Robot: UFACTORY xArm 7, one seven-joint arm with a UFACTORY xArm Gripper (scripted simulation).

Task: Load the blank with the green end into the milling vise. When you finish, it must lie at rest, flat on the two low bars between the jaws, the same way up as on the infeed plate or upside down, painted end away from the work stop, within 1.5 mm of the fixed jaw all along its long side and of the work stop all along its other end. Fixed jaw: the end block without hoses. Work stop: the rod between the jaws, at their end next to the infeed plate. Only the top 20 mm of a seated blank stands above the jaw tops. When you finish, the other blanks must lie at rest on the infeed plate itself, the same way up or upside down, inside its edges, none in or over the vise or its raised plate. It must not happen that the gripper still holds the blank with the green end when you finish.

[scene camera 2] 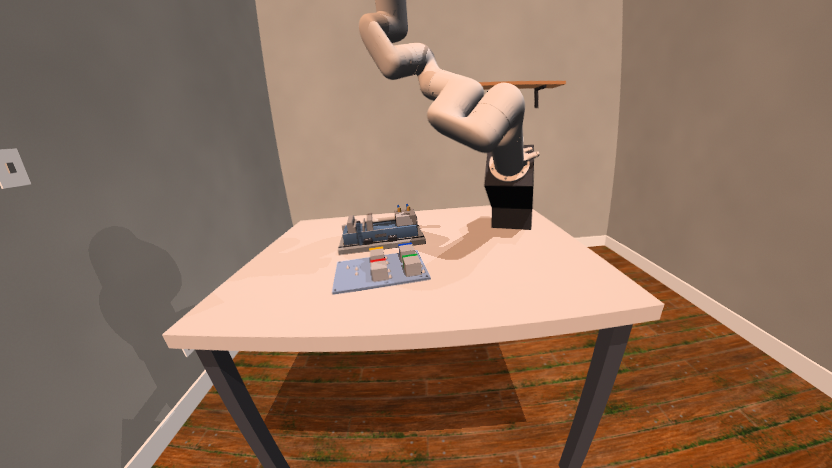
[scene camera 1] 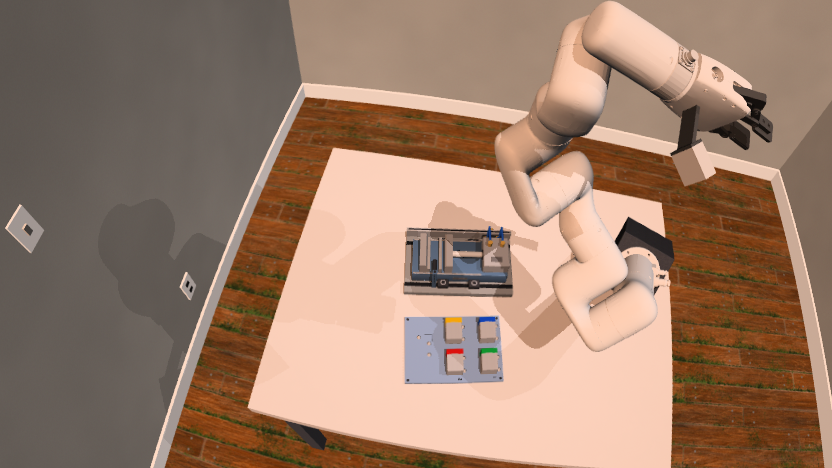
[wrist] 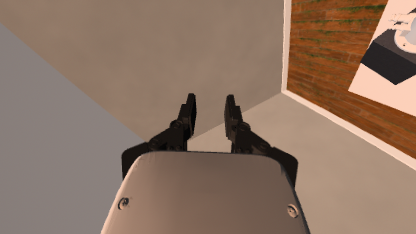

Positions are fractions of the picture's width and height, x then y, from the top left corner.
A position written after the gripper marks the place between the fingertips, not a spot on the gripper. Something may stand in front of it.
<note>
In view: the gripper (scene camera 1: 0.91, 0.29).
The gripper is seen too in the wrist view (wrist: 0.51, 0.44).
</note>
